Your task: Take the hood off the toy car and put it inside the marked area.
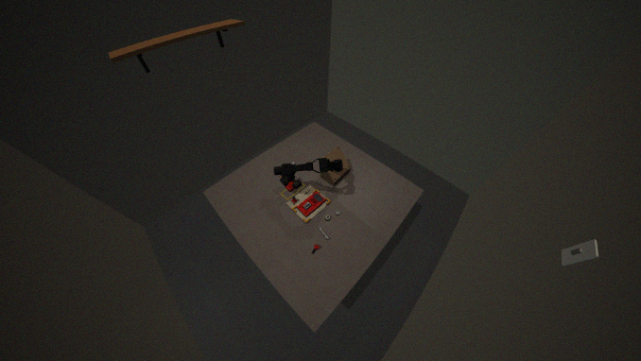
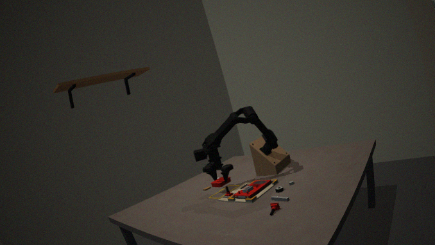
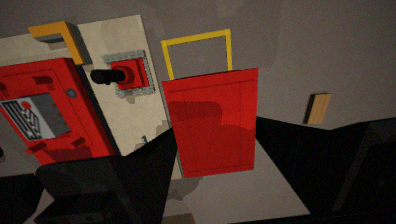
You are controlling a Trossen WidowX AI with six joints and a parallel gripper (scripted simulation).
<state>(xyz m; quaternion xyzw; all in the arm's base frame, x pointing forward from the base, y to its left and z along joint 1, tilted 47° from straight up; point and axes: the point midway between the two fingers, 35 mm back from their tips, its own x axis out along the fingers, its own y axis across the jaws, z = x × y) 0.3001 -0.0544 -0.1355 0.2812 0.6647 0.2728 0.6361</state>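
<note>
Right now the grey socket is 60 mm ahead of my gripper tip, 90 mm to the left of it and 30 mm below it. From my gripper tip the other things lie so: hood: 10 mm above; black wheel: 10 mm behind, 360 mm to the left, 50 mm below; wooden piece: 30 mm behind, 170 mm to the right, 60 mm below.
</note>
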